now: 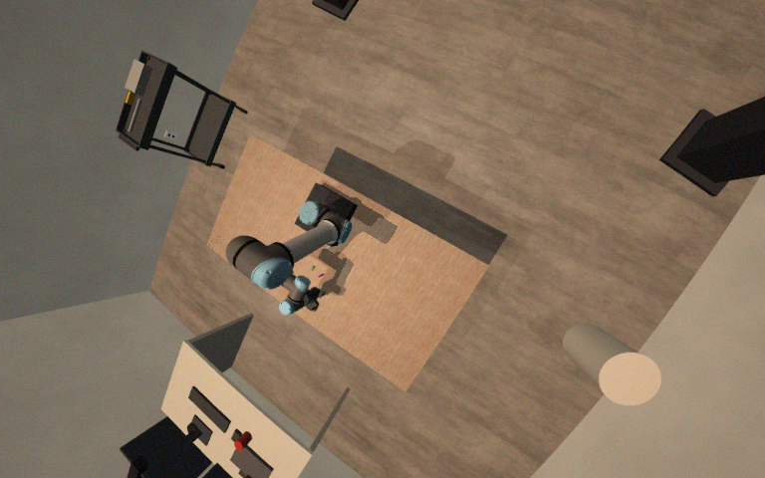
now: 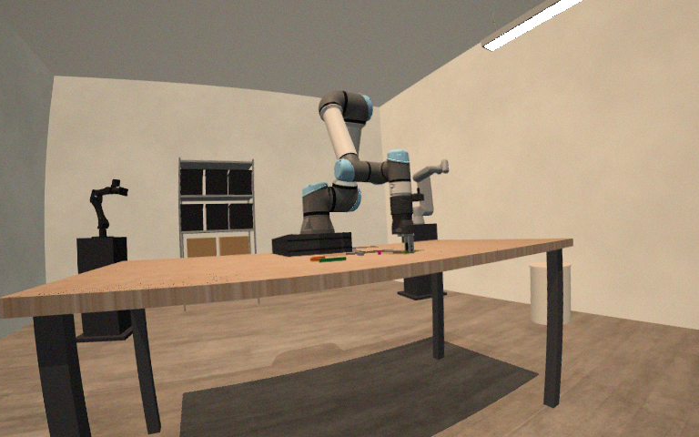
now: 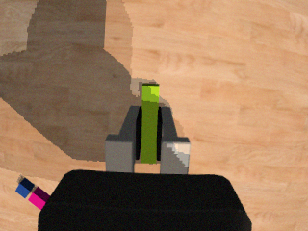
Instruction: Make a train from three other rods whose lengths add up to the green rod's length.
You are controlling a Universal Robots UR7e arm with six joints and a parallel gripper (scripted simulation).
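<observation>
Now: hand 7 cm past the magenta rod, 8 cm to the left of it and 1 cm above it. The rest, counted from my hand: lime rod: 1 cm below; small blue rod: 8 cm behind, 8 cm to the right, 1 cm below; grey rod: 7 cm behind, 15 cm to the right, 1 cm below.
</observation>
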